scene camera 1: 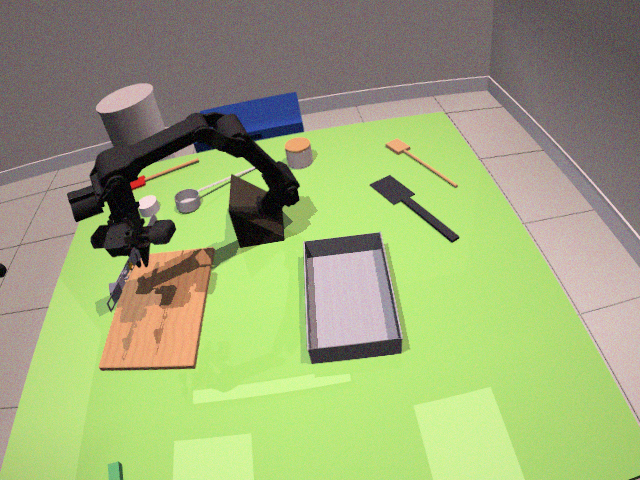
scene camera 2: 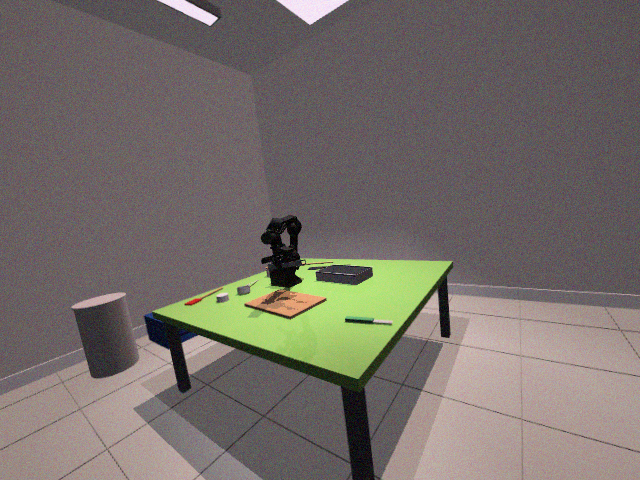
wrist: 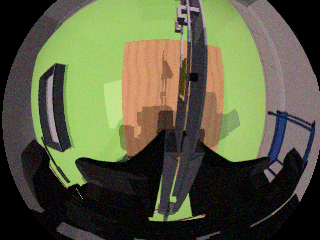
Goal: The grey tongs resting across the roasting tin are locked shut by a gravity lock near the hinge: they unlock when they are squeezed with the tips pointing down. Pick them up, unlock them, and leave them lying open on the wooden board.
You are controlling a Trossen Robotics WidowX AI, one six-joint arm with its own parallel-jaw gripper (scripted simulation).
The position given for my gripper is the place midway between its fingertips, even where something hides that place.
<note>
In view: my gripper [scene camera 1: 143, 266], a jar [scene camera 1: 298, 150], a black spatula [scene camera 1: 389, 187], a wooden board [scene camera 1: 157, 324] and a grey roasting tin [scene camera 1: 350, 306].
My gripper also shows in the wrist view [wrist: 173, 134]. The wooden board is seen too in scene camera 2 [scene camera 2: 287, 304] and in the wrist view [wrist: 151, 68]. The wrist view does not show the jar, which is hidden by my gripper.
</note>
